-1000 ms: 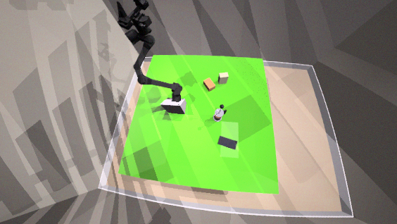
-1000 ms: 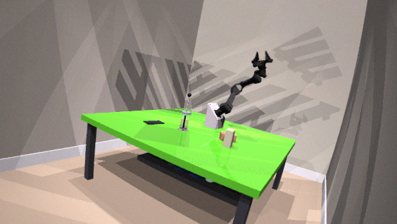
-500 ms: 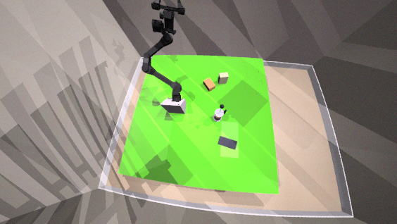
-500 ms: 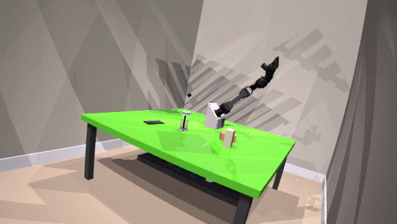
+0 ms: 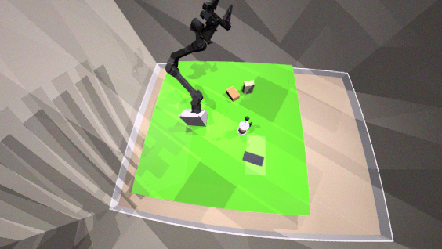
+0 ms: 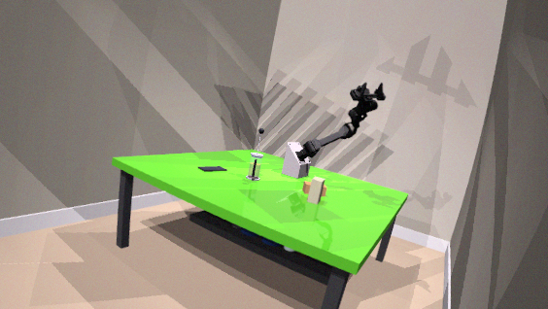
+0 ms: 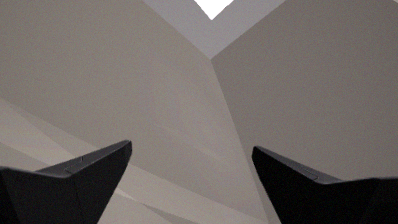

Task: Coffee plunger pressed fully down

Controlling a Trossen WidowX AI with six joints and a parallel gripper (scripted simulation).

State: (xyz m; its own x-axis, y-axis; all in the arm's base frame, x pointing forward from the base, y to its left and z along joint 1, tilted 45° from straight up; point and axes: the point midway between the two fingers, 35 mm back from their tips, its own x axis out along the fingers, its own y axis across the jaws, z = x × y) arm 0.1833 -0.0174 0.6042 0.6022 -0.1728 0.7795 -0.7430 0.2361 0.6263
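The coffee press is 22 cm ahead of my gripper tip, 47 cm to the right of it and 48 cm below it. The rest, counted from my gripper tip: dark flat slab: 32 cm ahead, 68 cm to the right, 60 cm below; then orange block: 8 cm ahead, 16 cm to the right, 58 cm below.
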